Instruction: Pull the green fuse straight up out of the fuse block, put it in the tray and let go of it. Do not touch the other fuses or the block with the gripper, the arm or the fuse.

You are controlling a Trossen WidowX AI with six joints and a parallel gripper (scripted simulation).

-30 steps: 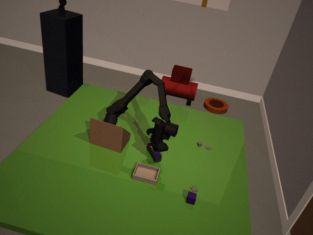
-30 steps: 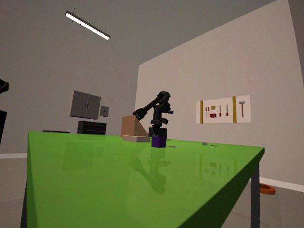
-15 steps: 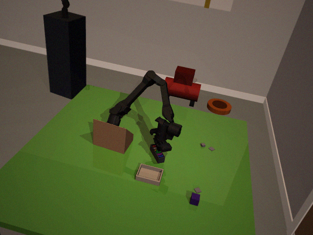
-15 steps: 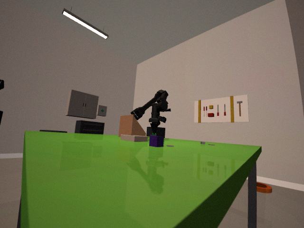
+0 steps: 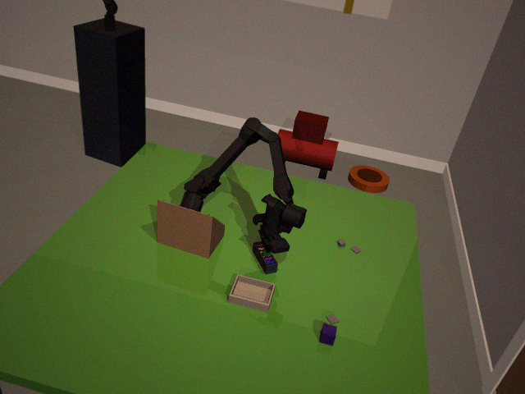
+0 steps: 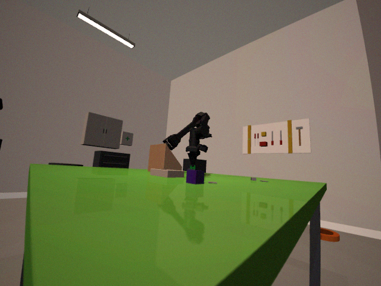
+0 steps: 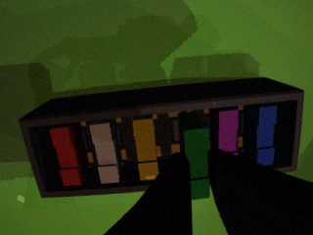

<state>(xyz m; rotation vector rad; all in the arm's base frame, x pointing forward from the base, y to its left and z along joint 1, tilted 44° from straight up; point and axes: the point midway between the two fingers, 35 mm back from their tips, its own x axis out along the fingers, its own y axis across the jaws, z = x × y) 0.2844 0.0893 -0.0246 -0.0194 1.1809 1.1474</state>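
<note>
My gripper tip is 170 mm to the left of the beige tray, 50 mm above it and 20 mm short of it. Also, from my gripper tip: green fuse 10 mm below.
</note>
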